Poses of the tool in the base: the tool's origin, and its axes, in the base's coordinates. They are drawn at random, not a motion.
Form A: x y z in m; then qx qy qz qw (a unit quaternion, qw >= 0).
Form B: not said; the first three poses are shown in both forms.
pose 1, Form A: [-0.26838 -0.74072 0.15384 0.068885 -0.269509 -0.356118 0.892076]
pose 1, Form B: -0.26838 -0.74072 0.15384; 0.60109 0.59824 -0.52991; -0.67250 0.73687 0.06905; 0.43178 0.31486 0.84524
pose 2, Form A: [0.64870 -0.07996 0.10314 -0.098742 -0.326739 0.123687 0.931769]
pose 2, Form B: 0.64870 -0.07996 0.10314; 0.75589 -0.16597 -0.63332; 0.29502 0.94990 0.10318; 0.58446 -0.26484 0.76698
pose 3, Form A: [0.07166 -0.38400 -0.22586 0.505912 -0.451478 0.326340 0.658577]
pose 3, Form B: 0.07166 -0.38400 -0.22586; 0.37934 -0.88666 -0.26447; -0.02698 0.27511 -0.96103; 0.92486 0.37169 0.08044
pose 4, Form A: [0.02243 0.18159 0.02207 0.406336 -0.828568 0.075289 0.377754]
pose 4, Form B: 0.02243 0.18159 0.02207; -0.38439 -0.73024 -0.56480; -0.61647 0.65845 -0.43175; 0.68717 0.18223 -0.70327
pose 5, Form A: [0.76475 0.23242 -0.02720 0.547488 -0.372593 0.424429 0.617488]
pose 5, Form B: 0.76475 0.23242 -0.02720; 0.36207 -0.93214 0.00460; 0.11618 0.04023 -0.99241; 0.92488 0.35986 0.12286
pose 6, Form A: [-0.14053 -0.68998 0.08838 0.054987 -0.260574 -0.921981 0.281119]
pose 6, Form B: -0.14053 -0.68998 0.08838; -0.83590 0.48972 -0.24790; -0.54703 -0.70615 0.44957; 0.04511 0.51140 0.85816
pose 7, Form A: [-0.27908 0.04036 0.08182 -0.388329 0.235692 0.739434 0.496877]
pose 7, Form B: -0.27908 0.04036 0.08182; -0.20463 -0.91787 -0.34007; 0.55176 -0.39512 0.73446; -0.80851 -0.03735 0.58730
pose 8, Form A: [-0.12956 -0.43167 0.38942 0.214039 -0.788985 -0.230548 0.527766]
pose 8, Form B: -0.12956 -0.43167 0.38942; -0.35130 -0.09440 -0.93149; -0.58110 0.80207 0.13787; 0.73411 0.58972 -0.33662
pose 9, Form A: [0.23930 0.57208 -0.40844 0.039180 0.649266 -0.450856 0.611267]
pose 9, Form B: 0.23930 0.57208 -0.40844; -0.24964 0.60206 0.75842; -0.50031 0.59039 -0.63335; -0.82908 -0.53755 0.15384
